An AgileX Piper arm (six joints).
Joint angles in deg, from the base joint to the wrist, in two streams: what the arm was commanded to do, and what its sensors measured. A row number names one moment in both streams.
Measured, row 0: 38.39, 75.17, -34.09, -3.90, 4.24, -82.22
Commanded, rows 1 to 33: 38.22, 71.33, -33.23, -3.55, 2.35, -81.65; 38.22, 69.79, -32.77, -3.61, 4.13, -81.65; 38.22, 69.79, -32.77, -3.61, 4.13, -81.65; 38.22, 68.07, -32.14, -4.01, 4.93, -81.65; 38.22, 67.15, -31.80, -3.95, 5.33, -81.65; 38.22, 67.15, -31.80, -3.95, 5.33, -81.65; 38.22, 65.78, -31.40, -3.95, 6.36, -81.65; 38.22, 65.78, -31.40, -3.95, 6.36, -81.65; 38.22, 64.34, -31.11, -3.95, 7.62, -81.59; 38.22, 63.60, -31.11, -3.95, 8.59, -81.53; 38.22, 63.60, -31.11, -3.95, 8.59, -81.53; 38.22, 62.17, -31.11, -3.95, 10.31, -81.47; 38.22, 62.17, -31.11, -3.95, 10.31, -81.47; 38.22, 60.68, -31.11, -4.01, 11.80, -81.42; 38.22, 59.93, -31.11, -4.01, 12.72, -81.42; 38.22, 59.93, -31.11, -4.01, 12.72, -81.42; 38.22, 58.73, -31.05, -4.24, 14.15, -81.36; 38.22, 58.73, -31.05, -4.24, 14.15, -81.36; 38.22, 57.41, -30.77, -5.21, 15.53, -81.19; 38.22, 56.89, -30.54, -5.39, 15.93, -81.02; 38.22, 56.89, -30.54, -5.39, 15.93, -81.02; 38.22, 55.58, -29.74, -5.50, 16.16, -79.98; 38.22, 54.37, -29.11, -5.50, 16.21, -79.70; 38.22, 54.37, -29.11, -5.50, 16.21, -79.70; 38.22, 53.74, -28.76, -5.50, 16.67, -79.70; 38.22, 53.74, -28.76, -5.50, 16.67, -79.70; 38.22, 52.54, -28.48, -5.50, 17.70, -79.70; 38.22, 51.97, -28.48, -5.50, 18.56, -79.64; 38.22, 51.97, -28.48, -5.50, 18.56, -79.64; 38.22, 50.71, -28.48, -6.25, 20.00, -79.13; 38.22, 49.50, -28.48, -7.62, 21.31, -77.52; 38.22, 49.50, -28.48, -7.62, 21.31, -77.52; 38.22, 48.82, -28.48, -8.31, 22.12, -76.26
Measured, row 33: 38.39, 51.17, -28.02, -6.53, 23.66, -79.30
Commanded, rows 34 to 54: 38.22, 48.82, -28.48, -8.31, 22.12, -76.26; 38.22, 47.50, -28.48, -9.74, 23.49, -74.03; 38.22, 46.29, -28.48, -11.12, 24.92, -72.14; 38.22, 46.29, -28.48, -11.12, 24.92, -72.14; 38.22, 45.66, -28.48, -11.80, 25.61, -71.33; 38.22, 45.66, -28.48, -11.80, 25.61, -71.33; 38.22, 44.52, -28.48, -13.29, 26.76, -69.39; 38.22, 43.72, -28.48, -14.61, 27.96, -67.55; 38.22, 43.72, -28.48, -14.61, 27.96, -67.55; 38.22, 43.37, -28.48, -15.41, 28.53, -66.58; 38.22, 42.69, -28.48, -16.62, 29.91, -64.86; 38.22, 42.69, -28.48, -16.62, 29.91, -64.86; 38.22, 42.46, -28.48, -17.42, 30.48, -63.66; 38.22, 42.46, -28.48, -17.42, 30.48, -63.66; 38.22, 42.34, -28.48, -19.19, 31.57, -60.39; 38.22, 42.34, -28.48, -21.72, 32.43, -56.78; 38.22, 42.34, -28.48, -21.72, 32.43, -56.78; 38.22, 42.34, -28.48, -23.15, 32.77, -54.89; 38.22, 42.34, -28.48, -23.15, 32.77, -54.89; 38.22, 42.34, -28.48, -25.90, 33.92, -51.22; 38.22, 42.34, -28.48, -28.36, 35.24, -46.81
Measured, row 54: 38.39, 43.09, -28.02, -23.03, 36.73, -53.40
